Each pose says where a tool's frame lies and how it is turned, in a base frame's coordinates. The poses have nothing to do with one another.
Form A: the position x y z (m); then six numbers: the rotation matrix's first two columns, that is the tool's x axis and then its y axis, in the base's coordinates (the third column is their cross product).
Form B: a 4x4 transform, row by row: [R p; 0 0 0 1], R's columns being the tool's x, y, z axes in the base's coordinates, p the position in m. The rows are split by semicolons. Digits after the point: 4 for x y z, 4 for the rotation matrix.
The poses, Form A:
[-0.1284, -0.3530, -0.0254, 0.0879, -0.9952, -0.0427, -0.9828, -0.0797, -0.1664]
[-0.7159, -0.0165, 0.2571, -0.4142, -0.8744, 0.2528, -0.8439, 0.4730, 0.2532]
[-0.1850, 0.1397, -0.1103, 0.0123, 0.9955, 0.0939, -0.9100, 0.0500, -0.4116]
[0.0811, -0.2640, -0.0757, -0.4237, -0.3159, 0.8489, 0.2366, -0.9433, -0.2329]
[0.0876, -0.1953, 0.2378, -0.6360, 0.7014, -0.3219, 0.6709, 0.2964, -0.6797]
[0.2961, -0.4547, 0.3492, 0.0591, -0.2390, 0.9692, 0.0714, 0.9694, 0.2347]
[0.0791, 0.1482, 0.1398, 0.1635, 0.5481, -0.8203, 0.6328, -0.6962, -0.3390]
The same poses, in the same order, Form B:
0.0879, -0.9828, 0.1622, -0.1284; -0.9952, -0.0797, 0.0566, -0.3530; -0.0427, -0.1664, -0.9851, -0.0254; 0, 0, 0, 1
-0.4142, -0.8439, -0.3410, -0.7159; -0.8744, 0.4730, -0.1085, -0.0165; 0.2528, 0.2532, -0.9338, 0.2571; 0, 0, 0, 1
0.0123, -0.9100, -0.4144, -0.1850; 0.9955, 0.0500, -0.0804, 0.1397; 0.0939, -0.4116, 0.9065, -0.1103; 0, 0, 0, 1
-0.4237, 0.2366, 0.8743, 0.0811; -0.3159, -0.9433, 0.1022, -0.2640; 0.8489, -0.2329, 0.4744, -0.0757; 0, 0, 0, 1
-0.6360, 0.6709, -0.3813, 0.0876; 0.7014, 0.2964, -0.6483, -0.1953; -0.3219, -0.6797, -0.6591, 0.2378; 0, 0, 0, 1
0.0591, 0.0714, -0.9956, 0.2961; -0.2390, 0.9694, 0.0553, -0.4547; 0.9692, 0.2347, 0.0744, 0.3492; 0, 0, 0, 1
0.1635, 0.6328, -0.7569, 0.0791; 0.5481, -0.6962, -0.4637, 0.1482; -0.8203, -0.3390, -0.4607, 0.1398; 0, 0, 0, 1

